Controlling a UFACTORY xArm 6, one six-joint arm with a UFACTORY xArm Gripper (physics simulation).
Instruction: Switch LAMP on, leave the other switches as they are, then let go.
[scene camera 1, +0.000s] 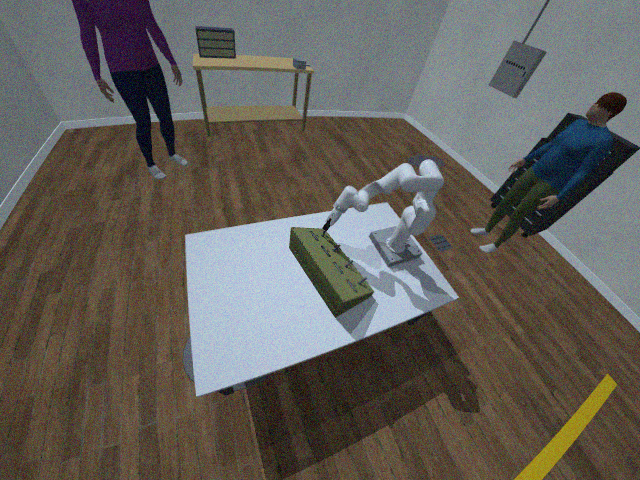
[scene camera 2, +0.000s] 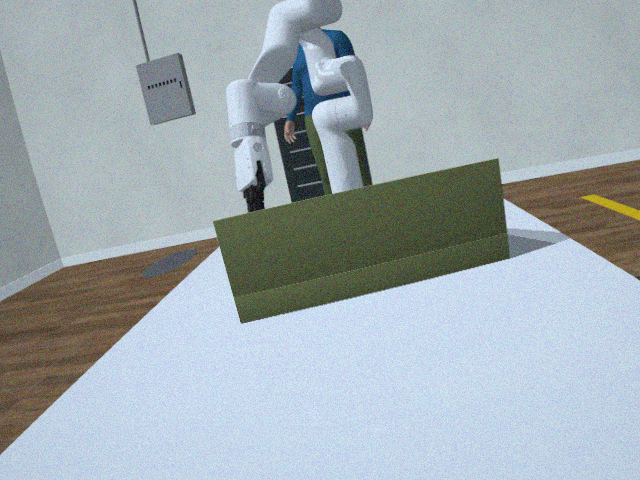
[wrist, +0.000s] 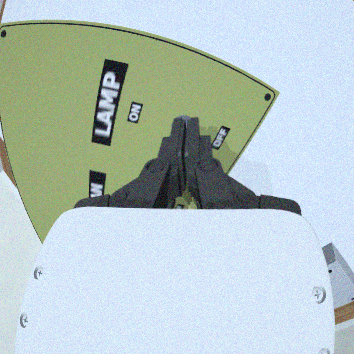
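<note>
The olive switch box (scene camera 1: 312, 271) (scene camera 2: 361, 227) (wrist: 55, 75) stands on the white table (scene camera 1: 232, 299). In the wrist view its LAMP label (wrist: 109, 102) lies left of the ON mark (wrist: 134, 112), and the OFF mark (wrist: 220, 137) lies right of the fingertips. My gripper (scene camera 1: 324, 232) (wrist: 187, 135) is shut with nothing between its fingers, low over the LAMP end, between ON and OFF. A grey sliver shows at the fingertips; the LAMP lever is otherwise hidden and its position cannot be told. In scene camera 2 the box hides the fingertips and switches.
Other levers (scene camera 1: 337, 248) (scene camera 1: 349, 263) (scene camera 1: 362, 281) stand along the box beyond the LAMP end. The arm's base plate (scene camera 1: 379, 246) is on the table beside the box. Two people stand away from the table, and a wooden bench (scene camera 1: 253, 63) stands at the back wall.
</note>
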